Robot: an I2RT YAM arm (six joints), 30 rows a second.
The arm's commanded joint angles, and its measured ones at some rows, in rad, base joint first. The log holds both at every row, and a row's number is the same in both.
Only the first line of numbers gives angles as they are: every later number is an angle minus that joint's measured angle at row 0.
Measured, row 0:
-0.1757, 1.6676, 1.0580, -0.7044, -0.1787, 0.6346
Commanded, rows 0 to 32:
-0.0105, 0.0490, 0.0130, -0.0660, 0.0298, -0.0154
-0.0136, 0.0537, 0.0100, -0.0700, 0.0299, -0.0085
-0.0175, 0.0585, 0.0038, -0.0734, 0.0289, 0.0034
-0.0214, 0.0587, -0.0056, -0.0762, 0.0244, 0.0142
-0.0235, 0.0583, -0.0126, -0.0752, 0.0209, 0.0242
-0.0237, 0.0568, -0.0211, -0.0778, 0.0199, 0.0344
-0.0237, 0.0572, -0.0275, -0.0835, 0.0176, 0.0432
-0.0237, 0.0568, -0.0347, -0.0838, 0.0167, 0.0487
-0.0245, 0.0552, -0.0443, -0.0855, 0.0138, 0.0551
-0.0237, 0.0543, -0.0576, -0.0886, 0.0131, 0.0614
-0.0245, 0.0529, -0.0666, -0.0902, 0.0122, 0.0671
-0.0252, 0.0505, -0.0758, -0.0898, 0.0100, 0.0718
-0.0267, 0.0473, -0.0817, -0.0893, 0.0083, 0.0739
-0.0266, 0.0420, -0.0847, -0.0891, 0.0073, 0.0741
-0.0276, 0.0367, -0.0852, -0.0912, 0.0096, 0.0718
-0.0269, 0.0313, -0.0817, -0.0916, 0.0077, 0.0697
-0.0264, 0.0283, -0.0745, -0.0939, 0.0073, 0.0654
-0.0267, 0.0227, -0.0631, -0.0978, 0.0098, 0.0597
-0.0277, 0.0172, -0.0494, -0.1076, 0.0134, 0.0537
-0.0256, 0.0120, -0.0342, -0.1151, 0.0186, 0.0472
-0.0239, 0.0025, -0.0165, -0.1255, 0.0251, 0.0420
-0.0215, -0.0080, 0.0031, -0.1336, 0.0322, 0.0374
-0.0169, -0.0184, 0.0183, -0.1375, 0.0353, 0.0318
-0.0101, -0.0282, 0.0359, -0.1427, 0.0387, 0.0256
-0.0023, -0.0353, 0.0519, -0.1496, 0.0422, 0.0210
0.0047, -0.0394, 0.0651, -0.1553, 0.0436, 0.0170
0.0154, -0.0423, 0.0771, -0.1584, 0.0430, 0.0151
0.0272, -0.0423, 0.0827, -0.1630, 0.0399, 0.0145
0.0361, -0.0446, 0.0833, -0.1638, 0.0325, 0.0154
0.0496, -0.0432, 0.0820, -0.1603, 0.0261, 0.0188
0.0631, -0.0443, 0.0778, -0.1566, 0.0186, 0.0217
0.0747, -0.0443, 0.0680, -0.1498, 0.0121, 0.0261
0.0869, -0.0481, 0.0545, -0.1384, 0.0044, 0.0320
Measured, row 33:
0.0592, -0.0385, 0.0744, -0.1228, 0.0175, 0.0294
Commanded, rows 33 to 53:
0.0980, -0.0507, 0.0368, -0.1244, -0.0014, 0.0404
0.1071, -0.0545, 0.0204, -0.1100, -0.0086, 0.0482
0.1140, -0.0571, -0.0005, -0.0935, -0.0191, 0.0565
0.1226, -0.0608, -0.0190, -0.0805, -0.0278, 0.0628
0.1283, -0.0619, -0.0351, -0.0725, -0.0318, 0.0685
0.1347, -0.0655, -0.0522, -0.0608, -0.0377, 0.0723
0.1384, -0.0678, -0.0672, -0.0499, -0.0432, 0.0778
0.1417, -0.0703, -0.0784, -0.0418, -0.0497, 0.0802
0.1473, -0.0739, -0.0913, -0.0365, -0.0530, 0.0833
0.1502, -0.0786, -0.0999, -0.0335, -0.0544, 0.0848
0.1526, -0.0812, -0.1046, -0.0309, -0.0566, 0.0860
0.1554, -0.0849, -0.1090, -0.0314, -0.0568, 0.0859
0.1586, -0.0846, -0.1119, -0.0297, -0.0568, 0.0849
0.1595, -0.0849, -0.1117, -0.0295, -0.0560, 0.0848
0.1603, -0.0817, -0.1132, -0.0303, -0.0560, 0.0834
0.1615, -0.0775, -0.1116, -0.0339, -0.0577, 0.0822
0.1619, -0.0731, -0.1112, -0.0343, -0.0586, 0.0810
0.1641, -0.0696, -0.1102, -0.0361, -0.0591, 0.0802
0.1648, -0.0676, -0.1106, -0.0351, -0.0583, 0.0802
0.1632, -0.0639, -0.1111, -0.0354, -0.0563, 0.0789
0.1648, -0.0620, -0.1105, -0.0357, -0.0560, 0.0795
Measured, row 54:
0.1568, -0.0625, -0.1087, -0.0351, -0.0527, 0.0767
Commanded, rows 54 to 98:
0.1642, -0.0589, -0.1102, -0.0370, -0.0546, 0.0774
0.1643, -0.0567, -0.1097, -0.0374, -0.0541, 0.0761
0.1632, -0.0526, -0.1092, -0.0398, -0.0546, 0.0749
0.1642, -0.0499, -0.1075, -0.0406, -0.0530, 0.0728
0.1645, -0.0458, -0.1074, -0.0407, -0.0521, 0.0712
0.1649, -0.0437, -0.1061, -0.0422, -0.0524, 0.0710
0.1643, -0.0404, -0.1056, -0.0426, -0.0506, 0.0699
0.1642, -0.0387, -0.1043, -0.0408, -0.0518, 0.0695
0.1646, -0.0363, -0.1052, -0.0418, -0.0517, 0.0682
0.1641, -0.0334, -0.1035, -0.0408, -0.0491, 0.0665
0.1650, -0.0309, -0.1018, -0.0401, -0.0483, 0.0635
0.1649, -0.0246, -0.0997, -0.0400, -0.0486, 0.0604
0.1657, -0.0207, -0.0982, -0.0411, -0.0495, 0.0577
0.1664, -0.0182, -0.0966, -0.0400, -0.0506, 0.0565
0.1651, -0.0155, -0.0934, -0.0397, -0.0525, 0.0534
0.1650, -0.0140, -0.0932, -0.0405, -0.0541, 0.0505
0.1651, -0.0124, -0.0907, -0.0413, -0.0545, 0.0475
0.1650, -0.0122, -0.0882, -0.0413, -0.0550, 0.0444
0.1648, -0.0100, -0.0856, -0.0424, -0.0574, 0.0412
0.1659, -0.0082, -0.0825, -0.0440, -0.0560, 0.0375
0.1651, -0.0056, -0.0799, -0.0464, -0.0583, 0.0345
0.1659, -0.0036, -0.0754, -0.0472, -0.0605, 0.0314
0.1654, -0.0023, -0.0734, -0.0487, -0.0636, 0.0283
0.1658, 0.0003, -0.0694, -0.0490, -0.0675, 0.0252
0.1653, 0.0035, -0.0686, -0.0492, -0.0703, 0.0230
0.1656, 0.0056, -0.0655, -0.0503, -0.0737, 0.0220
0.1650, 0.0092, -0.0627, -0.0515, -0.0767, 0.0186
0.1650, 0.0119, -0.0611, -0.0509, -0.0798, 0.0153
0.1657, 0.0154, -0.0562, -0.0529, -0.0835, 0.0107
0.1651, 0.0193, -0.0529, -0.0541, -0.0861, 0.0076
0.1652, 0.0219, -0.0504, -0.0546, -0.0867, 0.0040
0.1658, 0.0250, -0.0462, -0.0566, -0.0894, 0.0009
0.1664, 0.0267, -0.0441, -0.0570, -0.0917, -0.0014
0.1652, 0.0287, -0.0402, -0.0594, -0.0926, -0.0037
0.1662, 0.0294, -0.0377, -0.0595, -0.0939, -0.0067
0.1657, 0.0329, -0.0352, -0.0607, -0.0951, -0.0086
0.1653, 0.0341, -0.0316, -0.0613, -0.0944, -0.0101
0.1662, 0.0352, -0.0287, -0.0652, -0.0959, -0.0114
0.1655, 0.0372, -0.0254, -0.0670, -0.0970, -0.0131
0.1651, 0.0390, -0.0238, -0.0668, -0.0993, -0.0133
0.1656, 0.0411, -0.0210, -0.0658, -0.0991, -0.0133
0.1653, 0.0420, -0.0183, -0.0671, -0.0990, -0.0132
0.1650, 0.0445, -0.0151, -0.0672, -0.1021, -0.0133
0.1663, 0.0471, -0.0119, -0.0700, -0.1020, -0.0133
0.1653, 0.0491, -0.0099, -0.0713, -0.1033, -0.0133
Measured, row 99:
0.1606, 0.0317, -0.0297, -0.0534, -0.0920, -0.0019
